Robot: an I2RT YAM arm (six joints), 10 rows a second.
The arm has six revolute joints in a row. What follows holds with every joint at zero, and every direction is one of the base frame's. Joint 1 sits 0.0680 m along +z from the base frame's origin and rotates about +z. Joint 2 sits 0.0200 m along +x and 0.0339 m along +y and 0.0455 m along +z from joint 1 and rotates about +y. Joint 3 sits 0.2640 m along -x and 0.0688 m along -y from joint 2 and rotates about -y. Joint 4 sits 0.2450 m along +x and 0.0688 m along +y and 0.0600 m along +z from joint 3 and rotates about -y. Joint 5 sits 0.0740 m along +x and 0.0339 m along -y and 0.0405 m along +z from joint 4 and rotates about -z. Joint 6 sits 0.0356 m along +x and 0.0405 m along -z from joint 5 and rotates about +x. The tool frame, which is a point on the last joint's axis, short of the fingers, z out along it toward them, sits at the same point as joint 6; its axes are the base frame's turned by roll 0.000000, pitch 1.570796 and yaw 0.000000 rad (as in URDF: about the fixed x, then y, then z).
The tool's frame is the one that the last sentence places.
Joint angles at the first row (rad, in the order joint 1, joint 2, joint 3, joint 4, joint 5, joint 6):
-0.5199 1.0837 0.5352 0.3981 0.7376 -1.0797
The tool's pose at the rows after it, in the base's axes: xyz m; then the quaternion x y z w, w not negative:
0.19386 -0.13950 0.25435 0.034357 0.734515 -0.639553 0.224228
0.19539 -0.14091 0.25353 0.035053 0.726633 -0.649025 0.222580
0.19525 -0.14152 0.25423 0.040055 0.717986 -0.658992 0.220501
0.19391 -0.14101 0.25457 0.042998 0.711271 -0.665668 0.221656
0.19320 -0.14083 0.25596 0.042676 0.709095 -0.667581 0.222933
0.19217 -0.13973 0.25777 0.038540 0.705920 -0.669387 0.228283
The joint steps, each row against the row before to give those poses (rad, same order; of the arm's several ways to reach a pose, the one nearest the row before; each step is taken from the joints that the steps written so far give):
-0.0014 0.0160 -0.0119 0.0662 0.0182 -0.0301
-0.0010 0.0176 -0.0077 0.0563 0.0089 -0.0262
-0.0009 0.0071 -0.0074 0.0474 0.0152 -0.0223
-0.0003 -0.0023 -0.0108 0.0348 0.0062 -0.0151
-0.0010 -0.0050 -0.0003 0.0042 -0.0021 -0.0057
0.0006 -0.0101 -0.0032 0.0066 -0.0112 -0.0089

